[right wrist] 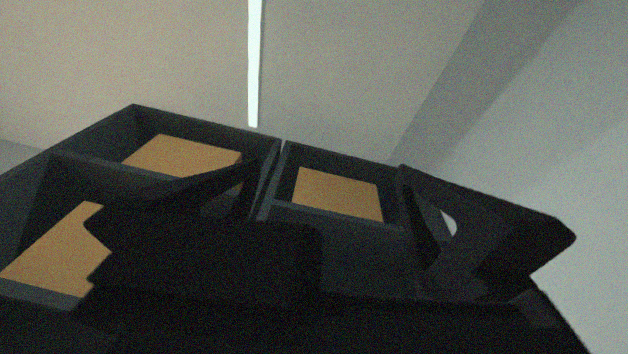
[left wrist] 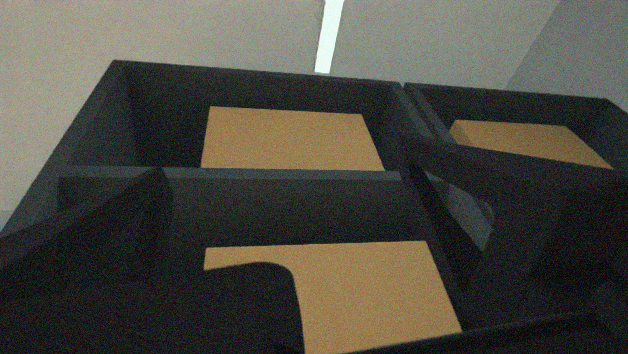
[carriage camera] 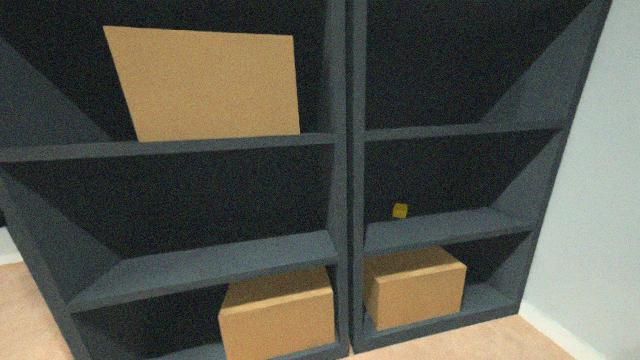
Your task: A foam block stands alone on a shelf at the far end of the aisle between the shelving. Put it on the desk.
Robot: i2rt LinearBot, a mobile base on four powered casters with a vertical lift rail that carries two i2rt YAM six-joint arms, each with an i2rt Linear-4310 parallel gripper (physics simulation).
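Places are measured from the left arm's base along level axes (x ahead, y left, z up), in centimetres.
Where they show: left gripper, fingertip midpoint: [left wrist: 284, 162]; right gripper, fingertip midpoint: [right wrist: 326, 169].
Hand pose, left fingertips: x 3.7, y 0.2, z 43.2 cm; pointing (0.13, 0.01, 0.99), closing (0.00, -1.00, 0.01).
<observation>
Each offset is from my left fingertips to the top centre of the thing. Level surfaces: height alone.
A small yellow foam block {dx +84.5, dy -72.6, dz -44.2 cm} [carriage camera: 400, 210] sits toward the back left of a shelf {dz -48.7 cm} [carriage camera: 450, 224] in the right-hand shelving unit, in the carriage view. It does not show in either wrist view. My left gripper [left wrist: 284, 162] is open, with dark fingers wide apart and no object between them; it points up at the upper shelving. My right gripper [right wrist: 326, 169] is open and empty, also pointing up toward the upper shelves. Neither gripper shows in the carriage view. The desk does not show in any view.
Cardboard boxes stand in both units: a large one {dx +59.3, dy -0.7, dz +24.0 cm} [carriage camera: 210, 85] [left wrist: 350, 295] on the left, lower ones [carriage camera: 280, 320] [carriage camera: 420, 295] on the bottom shelves. Upright side panels [carriage camera: 346, 175] divide the units. A pale wall [carriage camera: 595, 200] stands close on the right.
</observation>
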